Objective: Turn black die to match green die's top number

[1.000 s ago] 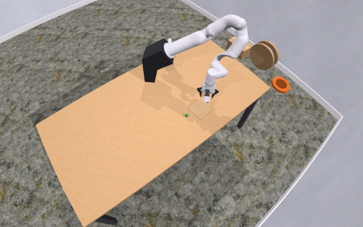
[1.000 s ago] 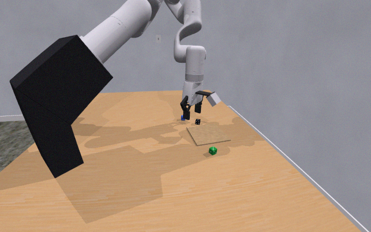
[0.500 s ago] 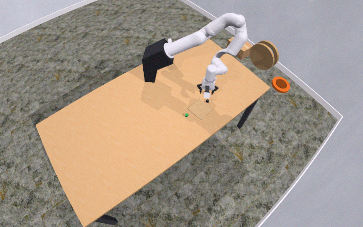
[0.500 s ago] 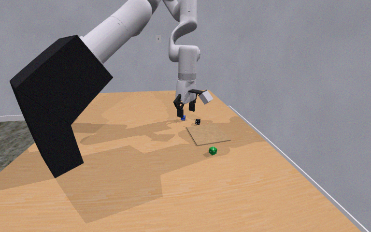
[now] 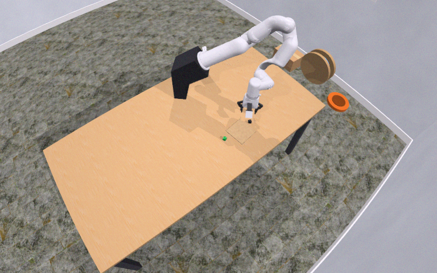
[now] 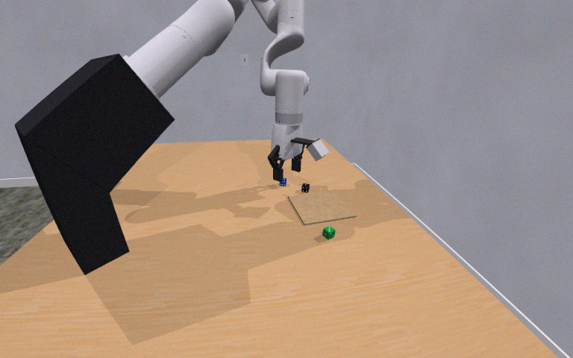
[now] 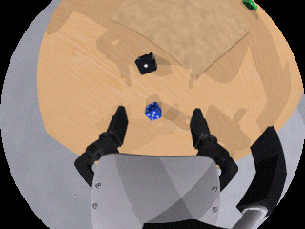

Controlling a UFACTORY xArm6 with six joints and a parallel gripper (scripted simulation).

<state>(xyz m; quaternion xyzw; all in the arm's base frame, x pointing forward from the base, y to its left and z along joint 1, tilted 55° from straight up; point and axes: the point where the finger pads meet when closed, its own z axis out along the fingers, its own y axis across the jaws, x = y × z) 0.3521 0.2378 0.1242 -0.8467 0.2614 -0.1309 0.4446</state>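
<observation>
My hand is 20 mm past the blue die, 20 mm to the right of it and 40 mm above it. Round my hand: green die 150 mm ahead, 210 mm to the right, 40 mm below; then black die 60 mm ahead, 10 mm to the right, 40 mm below; then tan mat 110 mm ahead, 80 mm to the right, 50 mm below.
</observation>
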